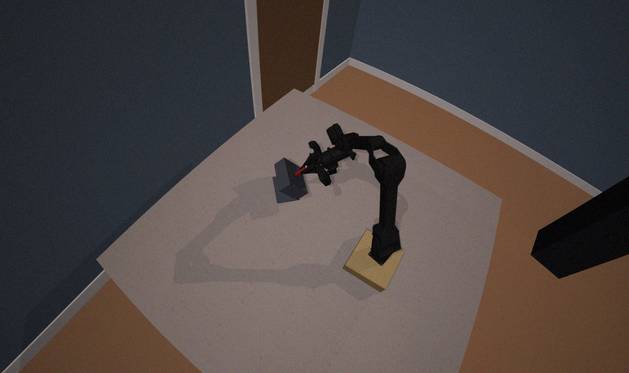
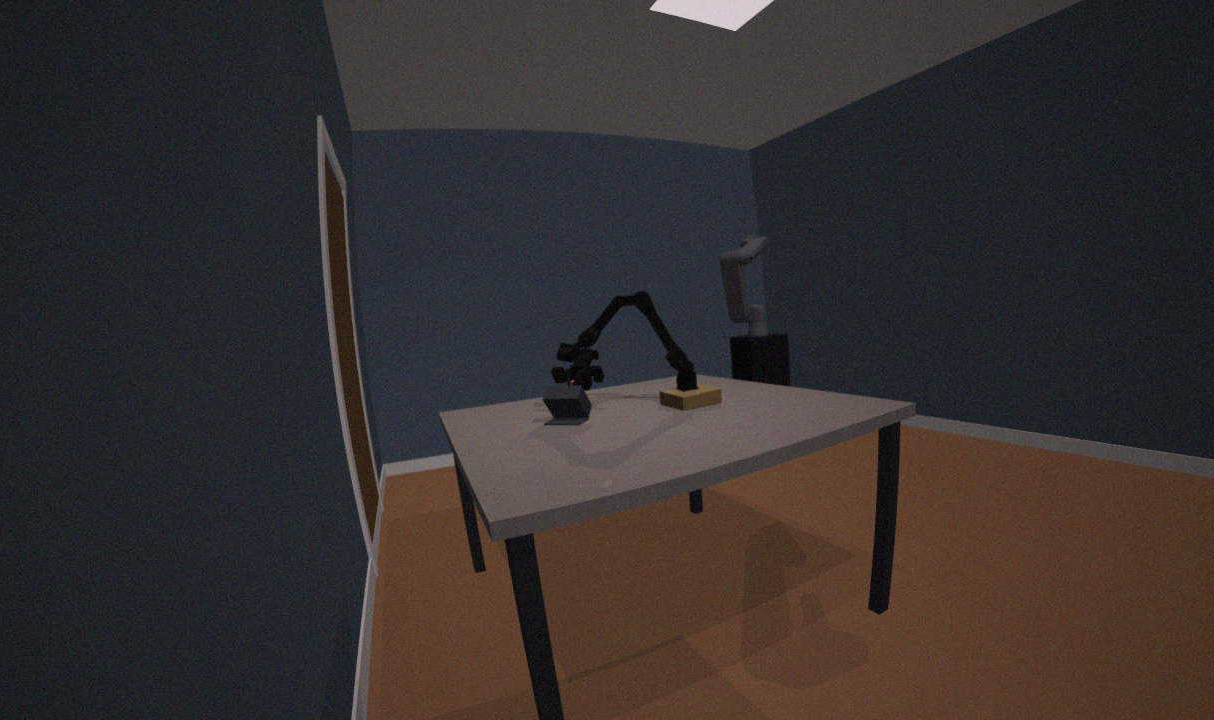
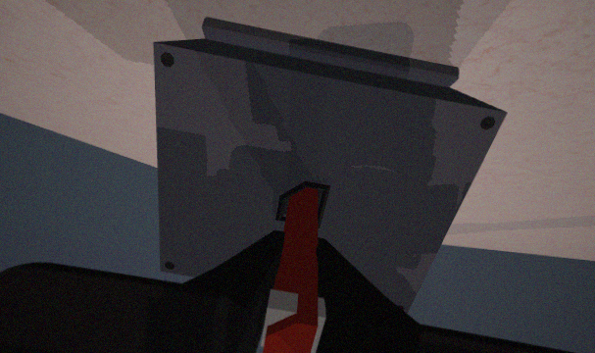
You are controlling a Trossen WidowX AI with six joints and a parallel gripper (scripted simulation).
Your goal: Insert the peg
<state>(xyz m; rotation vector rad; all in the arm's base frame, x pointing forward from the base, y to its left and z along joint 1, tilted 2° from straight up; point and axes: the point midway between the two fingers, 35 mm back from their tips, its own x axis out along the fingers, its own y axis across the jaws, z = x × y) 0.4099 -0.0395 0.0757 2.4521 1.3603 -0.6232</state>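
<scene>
My gripper tip is now 4 cm above the dark grey sloped panel, 3 cm to the right of it and 2 cm short of it. The rest, counted from my gripper tip: red peg (1 cm to the right, 1 cm behind, 1 cm above).
</scene>
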